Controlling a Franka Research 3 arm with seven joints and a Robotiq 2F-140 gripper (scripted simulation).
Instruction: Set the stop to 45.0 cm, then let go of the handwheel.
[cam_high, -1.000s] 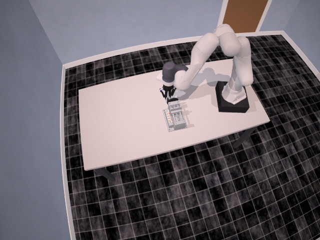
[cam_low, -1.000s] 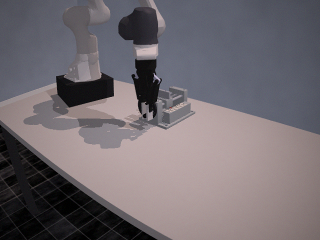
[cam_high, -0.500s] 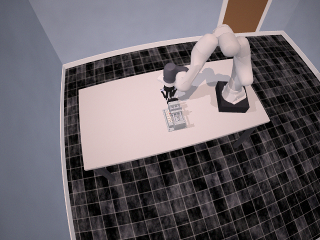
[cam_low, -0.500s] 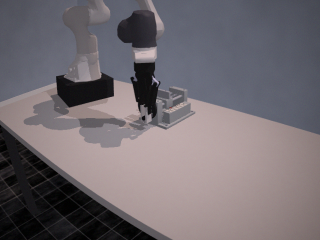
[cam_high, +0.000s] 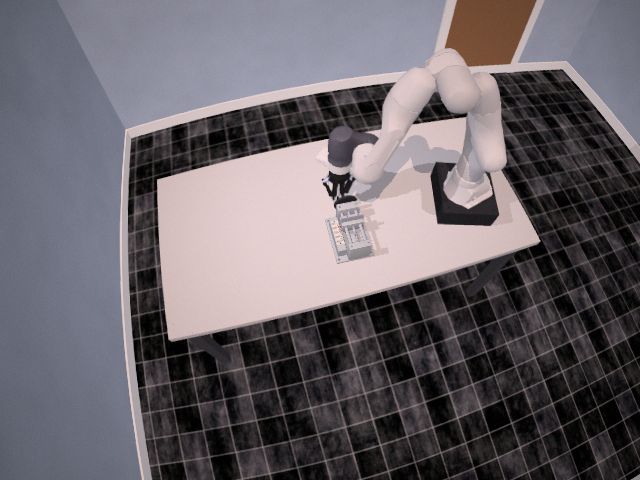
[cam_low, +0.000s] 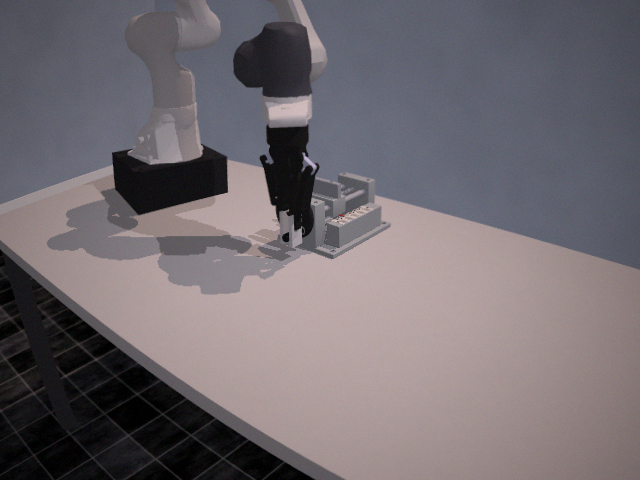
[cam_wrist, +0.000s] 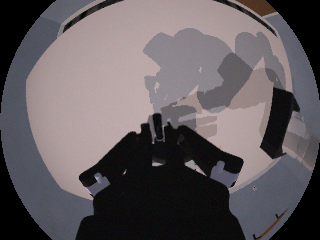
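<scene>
Right now the black handwheel is 20 mm to the left of my hand and 10 mm below it. The rest, counted from my hand: grey stop fixture (120 mm to the left, 20 mm above).
</scene>
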